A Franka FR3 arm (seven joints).
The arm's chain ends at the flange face. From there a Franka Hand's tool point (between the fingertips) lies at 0.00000 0.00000 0.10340 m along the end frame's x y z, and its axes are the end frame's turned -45 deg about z.
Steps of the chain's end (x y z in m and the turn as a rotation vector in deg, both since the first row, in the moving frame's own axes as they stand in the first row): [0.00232, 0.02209, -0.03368, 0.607, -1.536, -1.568]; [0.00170, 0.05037, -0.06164, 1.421, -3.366, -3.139]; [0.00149, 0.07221, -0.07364, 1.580, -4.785, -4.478]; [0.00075, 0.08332, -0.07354, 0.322, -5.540, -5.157]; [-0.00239, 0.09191, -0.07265, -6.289, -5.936, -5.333]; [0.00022, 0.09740, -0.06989, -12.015, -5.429, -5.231]
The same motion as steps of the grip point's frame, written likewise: [-0.01520, 0.01454, -0.03372, 1.515, -0.657, -1.568]; [-0.03706, 0.03079, -0.06185, 3.385, -1.375, -3.139]; [-0.05440, 0.04417, -0.07404, 4.501, -2.266, -4.478]; [-0.06536, 0.05229, -0.07402, 4.145, -3.690, -5.157]; [-0.08218, 0.06447, -0.07382, -0.250, -8.644, -5.333]; [-0.09037, 0.07836, -0.07261, -4.657, -12.335, -5.231]
